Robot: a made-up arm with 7 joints.
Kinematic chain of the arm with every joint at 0, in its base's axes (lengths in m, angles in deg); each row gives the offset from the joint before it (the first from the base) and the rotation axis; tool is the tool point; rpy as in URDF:
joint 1: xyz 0 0 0.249 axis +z
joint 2: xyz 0 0 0 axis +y
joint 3: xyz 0 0 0.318 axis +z
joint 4: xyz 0.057 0 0 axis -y
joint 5: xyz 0.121 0 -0.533 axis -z
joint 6: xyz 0 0 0 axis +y
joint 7: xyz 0.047 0 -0.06 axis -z
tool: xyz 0 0 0 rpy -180 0 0
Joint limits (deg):
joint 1: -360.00..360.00
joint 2: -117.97..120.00
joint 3: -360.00..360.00
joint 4: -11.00..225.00
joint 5: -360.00..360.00
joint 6: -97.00..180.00
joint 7: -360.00..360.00
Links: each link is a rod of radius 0.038 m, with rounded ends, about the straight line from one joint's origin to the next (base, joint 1, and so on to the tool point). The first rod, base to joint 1, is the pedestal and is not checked.
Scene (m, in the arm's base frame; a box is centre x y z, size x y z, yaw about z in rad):
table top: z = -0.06
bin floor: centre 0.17 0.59 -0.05 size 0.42 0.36 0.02 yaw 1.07
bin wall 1: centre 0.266 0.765 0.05 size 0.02 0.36 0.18 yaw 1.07
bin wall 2: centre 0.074 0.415 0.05 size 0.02 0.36 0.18 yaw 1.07
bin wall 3: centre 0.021 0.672 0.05 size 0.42 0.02 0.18 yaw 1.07
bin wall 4: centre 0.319 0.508 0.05 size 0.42 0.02 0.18 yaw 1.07
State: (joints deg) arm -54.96 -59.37 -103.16 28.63 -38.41 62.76 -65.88
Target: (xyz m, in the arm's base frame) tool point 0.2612 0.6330 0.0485
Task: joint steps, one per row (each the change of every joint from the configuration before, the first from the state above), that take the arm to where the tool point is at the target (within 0.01 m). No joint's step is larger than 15 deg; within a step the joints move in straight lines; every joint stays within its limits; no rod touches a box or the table.
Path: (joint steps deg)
1: 10.96 12.50 -2.13 12.98 -4.88 -2.07 7.32
2: 10.96 12.49 -2.13 12.98 -4.89 -2.07 7.32
3: 10.96 12.50 -2.13 12.98 -4.88 -2.07 7.32
4: 10.96 12.50 -2.14 12.98 -4.89 -2.08 7.32
5: -14.08 -1.00 -6.80 -1.32 2.03 1.32 -3.66
6: -14.08 -1.01 -6.81 -1.33 2.02 1.31 -3.66
7: -14.08 -1.00 -6.81 -1.33 2.03 1.32 -3.66
8: -14.07 -1.00 -6.80 -1.33 2.02 1.31 -3.66
9: -14.08 -1.01 -6.81 -1.33 2.03 1.31 -3.66
10: -14.08 -1.00 -6.81 -1.33 2.02 1.32 -3.66
11: -14.08 -1.00 -6.80 -1.33 2.03 1.31 -3.66
12: -14.07 -1.01 -6.81 -1.33 2.02 1.32 -3.66
13: 0.20 -10.37 -0.43 2.56 -0.29 -1.80 0.00
14: 0.19 -10.38 -0.43 2.56 -0.30 -1.80 0.00

